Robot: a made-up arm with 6 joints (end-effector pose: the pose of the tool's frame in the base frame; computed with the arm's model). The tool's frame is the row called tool. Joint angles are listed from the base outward.
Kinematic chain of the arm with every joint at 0, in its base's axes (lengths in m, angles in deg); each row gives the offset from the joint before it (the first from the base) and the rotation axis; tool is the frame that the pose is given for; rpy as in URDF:
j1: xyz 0 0 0.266 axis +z
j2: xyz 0 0 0 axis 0 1 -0.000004
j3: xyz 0.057 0 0.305 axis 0 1 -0.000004
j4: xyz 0.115 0 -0.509 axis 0 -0.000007 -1
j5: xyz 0 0 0 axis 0 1 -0.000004
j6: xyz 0.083 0 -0.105 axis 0 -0.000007 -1
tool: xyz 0 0 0 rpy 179.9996 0 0
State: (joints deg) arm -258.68 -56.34 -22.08 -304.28 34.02 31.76
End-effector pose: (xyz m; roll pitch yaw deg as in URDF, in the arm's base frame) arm -0.0765 0.4246 0.4717 -118.64 7.63 38.87
Working (the frame after each row of the table, in the pose's form):
after j1: 0.0000 0.0000 0.2660 0.00 0.00 101.32
after j2: 0.0000 0.0000 0.2660 0.00 -56.34 101.32
after j3: 0.0436 -0.2179 0.4825 0.00 -78.42 101.32
after j4: -0.0588 0.2936 0.4930 76.07 -33.49 19.11
after j5: -0.0588 0.2936 0.4930 59.59 -20.18 54.46
after j6: -0.0765 0.4246 0.4717 61.36 7.63 38.87

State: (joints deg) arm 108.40 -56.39 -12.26 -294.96 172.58 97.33
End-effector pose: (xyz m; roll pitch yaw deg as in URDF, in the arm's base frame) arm -0.1430 0.1545 0.4004 60.16 51.42 -12.83
Working (the frame after each row of the table, in the pose's form):
after j1: 0.0000 0.0000 0.2660 0.00 0.00 108.40
after j2: 0.0000 0.0000 0.2660 0.00 -56.39 108.40
after j3: 0.0702 -0.2111 0.4823 0.00 -68.65 108.40
after j4: -0.0926 0.2785 0.4041 66.68 -23.14 28.02
after j5: -0.0926 0.2785 0.4041 110.18 25.90 -159.56
after j6: -0.1430 0.1545 0.4004 -119.84 51.42 -12.83

